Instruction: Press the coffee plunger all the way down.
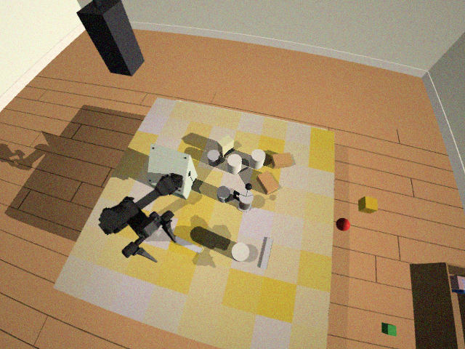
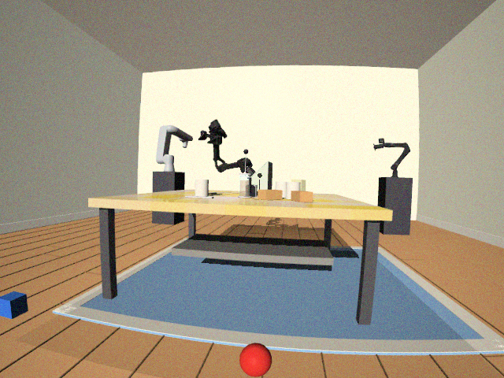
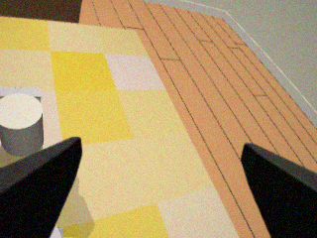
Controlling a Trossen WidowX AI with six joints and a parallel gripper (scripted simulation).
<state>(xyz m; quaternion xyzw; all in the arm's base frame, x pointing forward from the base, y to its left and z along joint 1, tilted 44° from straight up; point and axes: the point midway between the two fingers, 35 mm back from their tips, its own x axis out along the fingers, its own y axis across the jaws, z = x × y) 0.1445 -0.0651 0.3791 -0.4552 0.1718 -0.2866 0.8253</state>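
The coffee press lies 18 cm ahead of my gripper tip, 34 cm to the left of it and 22 cm below it. Round my gripper tip: pale green block (64 cm to the left, 30 cm below).
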